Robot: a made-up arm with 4 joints. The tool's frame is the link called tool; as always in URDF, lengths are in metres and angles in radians.
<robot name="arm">
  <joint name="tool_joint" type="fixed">
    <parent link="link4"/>
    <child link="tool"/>
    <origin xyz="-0.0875 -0.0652 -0.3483" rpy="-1.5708 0 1.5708"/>
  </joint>
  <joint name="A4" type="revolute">
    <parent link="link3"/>
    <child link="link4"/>
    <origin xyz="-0.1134 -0.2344 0.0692" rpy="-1.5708 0 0"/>
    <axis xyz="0 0 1"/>
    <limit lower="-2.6" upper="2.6"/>
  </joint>
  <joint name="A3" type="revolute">
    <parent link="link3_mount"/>
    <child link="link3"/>
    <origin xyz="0.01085 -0.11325 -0.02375" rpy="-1.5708 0 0"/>
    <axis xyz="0 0 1"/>
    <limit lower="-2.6" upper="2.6"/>
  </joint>
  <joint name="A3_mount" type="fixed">
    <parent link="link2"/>
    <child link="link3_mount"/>
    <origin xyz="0.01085 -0.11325 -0.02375" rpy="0 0 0"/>
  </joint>
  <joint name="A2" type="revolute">
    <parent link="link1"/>
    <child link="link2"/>
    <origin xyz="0.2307 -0.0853 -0.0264" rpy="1.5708 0 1.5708"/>
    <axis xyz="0 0 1"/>
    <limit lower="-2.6" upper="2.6"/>
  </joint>
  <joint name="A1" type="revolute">
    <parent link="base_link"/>
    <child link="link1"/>
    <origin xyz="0 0 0.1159" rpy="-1.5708 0 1.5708"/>
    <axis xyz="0 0 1"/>
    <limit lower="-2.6" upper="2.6"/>
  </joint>
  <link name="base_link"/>
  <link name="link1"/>
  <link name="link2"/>
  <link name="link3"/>
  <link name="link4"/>
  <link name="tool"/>
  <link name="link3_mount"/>
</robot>
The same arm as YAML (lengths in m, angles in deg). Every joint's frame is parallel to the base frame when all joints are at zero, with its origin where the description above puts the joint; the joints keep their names.
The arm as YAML. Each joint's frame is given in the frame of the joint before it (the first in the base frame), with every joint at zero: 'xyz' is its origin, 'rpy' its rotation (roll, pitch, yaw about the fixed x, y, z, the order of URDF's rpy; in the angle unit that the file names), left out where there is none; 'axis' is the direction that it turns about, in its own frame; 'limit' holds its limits. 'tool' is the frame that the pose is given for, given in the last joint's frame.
units:
  length: m
  angle: deg
joints:
  - name: A1
    type: revolute
    origin:
      xyz: [0.0, 0.0, 0.1159]
    axis: [-1.0, 0.0, 0.0]
    limit:
      lower: -148.97
      upper: 148.97
  - name: A2
    type: revolute
    origin:
      xyz: [0.0264, 0.2307, 0.0853]
    axis: [0.0, 1.0, 0.0]
    limit:
      lower: -148.97
      upper: 148.97
  - name: A3
    type: revolute
    origin:
      xyz: [0.2265, -0.0475, -0.0217]
    axis: [-1.0, 0.0, 0.0]
    limit:
      lower: -148.97
      upper: 148.97
  - name: A4
    type: revolute
    origin:
      xyz: [-0.0692, 0.2344, 0.1134]
    axis: [0.0, -1.0, 0.0]
    limit:
      lower: -148.97
      upper: 148.97
tool:
  origin:
    xyz: [-0.0652, 0.3483, 0.0875]
    rpy: [0.0, 0.0, 0.0]

